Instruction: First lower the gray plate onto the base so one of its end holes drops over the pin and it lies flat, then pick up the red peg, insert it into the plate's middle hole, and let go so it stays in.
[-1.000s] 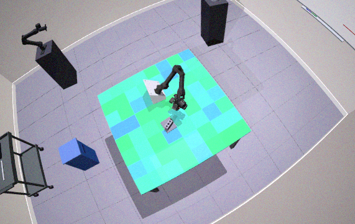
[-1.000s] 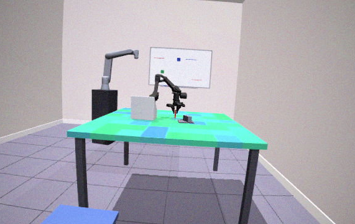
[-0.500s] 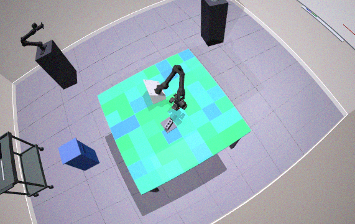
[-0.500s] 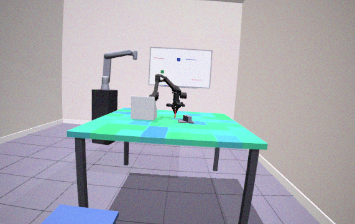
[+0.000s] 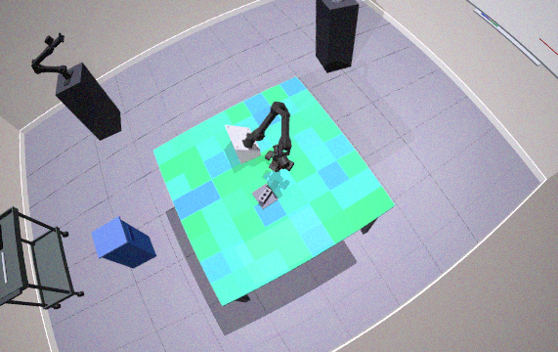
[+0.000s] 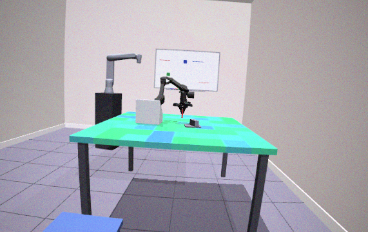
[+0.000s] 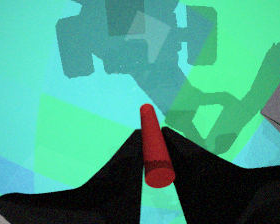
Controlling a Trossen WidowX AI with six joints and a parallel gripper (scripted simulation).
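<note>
The gray plate lies 160 mm to the right of my gripper tip, 140 mm ahead of it and 40 mm below it. Round my gripper tip: red peg: right at my gripper tip.
</note>
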